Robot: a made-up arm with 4 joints.
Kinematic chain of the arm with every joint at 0, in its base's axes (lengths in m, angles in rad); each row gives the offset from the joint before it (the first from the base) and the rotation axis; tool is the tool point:
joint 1: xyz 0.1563 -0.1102 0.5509 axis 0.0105 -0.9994 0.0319
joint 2: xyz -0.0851 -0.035 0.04 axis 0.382 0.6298 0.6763
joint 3: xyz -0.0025 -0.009 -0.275 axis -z
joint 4: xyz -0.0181 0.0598 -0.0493 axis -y
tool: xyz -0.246 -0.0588 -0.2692
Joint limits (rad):
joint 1: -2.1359..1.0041
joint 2: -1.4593..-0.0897
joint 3: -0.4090..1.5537
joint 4: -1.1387..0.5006
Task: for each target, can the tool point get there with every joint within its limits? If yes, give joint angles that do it. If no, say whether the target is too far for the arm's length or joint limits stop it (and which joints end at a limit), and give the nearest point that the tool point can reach.
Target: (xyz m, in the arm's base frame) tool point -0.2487 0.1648 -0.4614
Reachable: no: too far | nearest point -0.0796 -0.0165 -0.0384 | short by 0.490 m
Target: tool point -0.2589 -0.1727 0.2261
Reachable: yes | joints -0.6064 -0.9865 0.0218 -0.6264
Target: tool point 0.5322 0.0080 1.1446
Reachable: no: joint limits stop it (at a limit: joint 1, joint 2, joint 4) | nearest point 0.2233 -0.0593 1.0193 | short by 0.340 m
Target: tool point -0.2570 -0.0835 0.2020
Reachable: yes | joints -0.3136 -0.5431 0.1414 -0.6575
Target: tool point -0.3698 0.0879 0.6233
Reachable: yes | joints -1.7599 -0.3048 1.3853 -0.1624
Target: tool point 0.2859 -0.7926 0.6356
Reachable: no: joint limits stop it (at a limit: joint 1, joint 2, joint 3, joint 4) | nearest point 0.5810 -0.6002 0.6109 | short by 0.353 m
